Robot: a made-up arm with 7 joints. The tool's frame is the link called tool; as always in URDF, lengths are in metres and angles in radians.
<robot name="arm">
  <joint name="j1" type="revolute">
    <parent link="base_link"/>
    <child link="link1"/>
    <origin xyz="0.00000 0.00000 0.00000" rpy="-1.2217 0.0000 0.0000"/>
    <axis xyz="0 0 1"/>
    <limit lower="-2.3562" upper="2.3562"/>
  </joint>
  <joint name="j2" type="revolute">
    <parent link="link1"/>
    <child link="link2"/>
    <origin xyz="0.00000 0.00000 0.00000" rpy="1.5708 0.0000 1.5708"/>
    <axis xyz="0 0 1"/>
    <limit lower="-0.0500" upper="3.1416"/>
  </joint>
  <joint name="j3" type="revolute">
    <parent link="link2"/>
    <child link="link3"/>
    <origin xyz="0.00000 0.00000 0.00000" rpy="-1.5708 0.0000 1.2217"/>
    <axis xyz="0 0 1"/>
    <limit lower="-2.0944" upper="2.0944"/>
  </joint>
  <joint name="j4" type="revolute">
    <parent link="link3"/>
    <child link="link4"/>
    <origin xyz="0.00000 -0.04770 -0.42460" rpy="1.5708 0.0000 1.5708"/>
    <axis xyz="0 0 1"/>
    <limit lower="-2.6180" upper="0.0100"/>
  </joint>
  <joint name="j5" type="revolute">
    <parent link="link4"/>
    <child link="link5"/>
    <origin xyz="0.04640 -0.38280 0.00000" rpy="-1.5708 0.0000 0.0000"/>
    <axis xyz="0 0 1"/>
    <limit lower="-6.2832" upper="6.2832"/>
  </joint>
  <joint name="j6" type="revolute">
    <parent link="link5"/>
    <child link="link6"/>
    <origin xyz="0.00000 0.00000 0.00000" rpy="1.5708 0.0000 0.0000"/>
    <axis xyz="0 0 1"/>
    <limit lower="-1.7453" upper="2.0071"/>
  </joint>
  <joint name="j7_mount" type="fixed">
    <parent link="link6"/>
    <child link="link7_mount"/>
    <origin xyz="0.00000 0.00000 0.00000"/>
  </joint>
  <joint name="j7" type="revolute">
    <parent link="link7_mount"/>
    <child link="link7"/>
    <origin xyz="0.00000 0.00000 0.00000" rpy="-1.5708 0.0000 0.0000"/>
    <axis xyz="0 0 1"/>
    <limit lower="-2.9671" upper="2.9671"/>
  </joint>
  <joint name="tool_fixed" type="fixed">
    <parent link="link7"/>
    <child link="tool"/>
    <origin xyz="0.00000 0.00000 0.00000" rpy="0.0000 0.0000 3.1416"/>
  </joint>
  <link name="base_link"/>
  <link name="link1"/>
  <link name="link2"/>
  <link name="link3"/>
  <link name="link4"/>
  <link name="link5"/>
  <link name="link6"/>
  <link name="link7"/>
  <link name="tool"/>
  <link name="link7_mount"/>
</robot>
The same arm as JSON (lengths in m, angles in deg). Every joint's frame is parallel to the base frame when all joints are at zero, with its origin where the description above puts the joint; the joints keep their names.
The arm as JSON. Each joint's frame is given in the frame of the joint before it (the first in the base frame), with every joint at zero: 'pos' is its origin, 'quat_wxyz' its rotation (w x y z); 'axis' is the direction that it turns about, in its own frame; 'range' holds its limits. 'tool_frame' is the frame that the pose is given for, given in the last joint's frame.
{"length_unit": "m", "angle_unit": "deg", "joints": [
  {"joint": "j1", "pos": [0.0, 0.0, 0.0], "quat_wxyz": [1.0, 0.0, 0.0, 0.0], "axis": [0.0, 0.9397, 0.342], "range": [-135.0, 135.0]},
  {"joint": "j2", "pos": [0.0, 0.0, 0.0], "quat_wxyz": [1.0, 0.0, 0.0, 0.0], "axis": "+x", "range": [-2.86, 180.0]},
  {"joint": "j3", "pos": [0.0, 0.0, 0.0], "quat_wxyz": [1.0, 0.0, 0.0, 0.0], "axis": "+z", "range": [-120.0, 120.0]},
  {"joint": "j4", "pos": [0.0477, 0.0, -0.4246], "quat_wxyz": [1.0, 0.0, 0.0, 0.0], "axis": "+y", "range": [-150.0, 0.57]},
  {"joint": "j5", "pos": [-0.0464, 0.0, -0.3828], "quat_wxyz": [1.0, 0.0, 0.0, 0.0], "axis": "+z", "range": [-360.0, 360.0]},
  {"joint": "j6", "pos": [0.0, 0.0, 0.0], "quat_wxyz": [1.0, 0.0, 0.0, 0.0], "axis": "+y", "range": [-100.0, 115.0]},
  {"joint": "j7", "pos": [0.0, 0.0, 0.0], "quat_wxyz": [1.0, 0.0, 0.0, 0.0], "axis": "+z", "range": [-170.0, 170.0]}
], "tool_frame": {"pos": [0.0, 0.0, 0.0], "quat_wxyz": [1.0, 0.0, 0.000001, 0.000004]}}

